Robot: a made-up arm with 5 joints. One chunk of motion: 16 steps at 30 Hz.
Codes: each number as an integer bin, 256 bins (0 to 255) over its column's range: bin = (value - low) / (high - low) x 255, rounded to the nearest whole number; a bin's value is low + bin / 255 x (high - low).
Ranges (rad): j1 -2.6..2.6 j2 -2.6..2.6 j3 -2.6..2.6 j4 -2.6..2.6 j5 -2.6..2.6
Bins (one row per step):
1: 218 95 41 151 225
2: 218 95 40 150 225
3: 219 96 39 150 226
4: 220 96 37 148 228
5: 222 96 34 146 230
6: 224 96 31 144 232
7: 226 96 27 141 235
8: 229 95 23 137 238
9: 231 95 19 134 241
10: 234 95 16 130 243
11: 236 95 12 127 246
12: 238 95 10 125 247
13: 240 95 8 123 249
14: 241 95 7 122 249
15: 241 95 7 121 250
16: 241 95 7 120 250
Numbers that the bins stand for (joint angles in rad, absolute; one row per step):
1: 1.8455 -0.6627 -1.7639 0.4792 1.9882
2: 1.8455 -0.6627 -1.7843 0.4588 1.9882
3: 1.8659 -0.6424 -1.8047 0.4588 2.0086
4: 1.8863 -0.6424 -1.8455 0.4180 2.0494
5: 1.9271 -0.6424 -1.9067 0.3773 2.0902
6: 1.9678 -0.6424 -1.9678 0.3365 2.1310
7: 2.0086 -0.6424 -2.0494 0.2753 2.1922
8: 2.0698 -0.6627 -2.1310 0.1937 2.2533
9: 2.1106 -0.6627 -2.2125 0.1325 2.3145
10: 2.1718 -0.6627 -2.2737 0.0510 2.3553
11: 2.2125 -0.6627 -2.3553 -0.0102 2.4165
12: 2.2533 -0.6627 -2.3961 -0.0510 2.4369
13: 2.2941 -0.6627 -2.4369 -0.0918 2.4776
14: 2.3145 -0.6627 -2.4573 -0.1122 2.4776
15: 2.3145 -0.6627 -2.4573 -0.1325 2.4980
16: 2.3145 -0.6627 -2.4573 -0.1529 2.4980

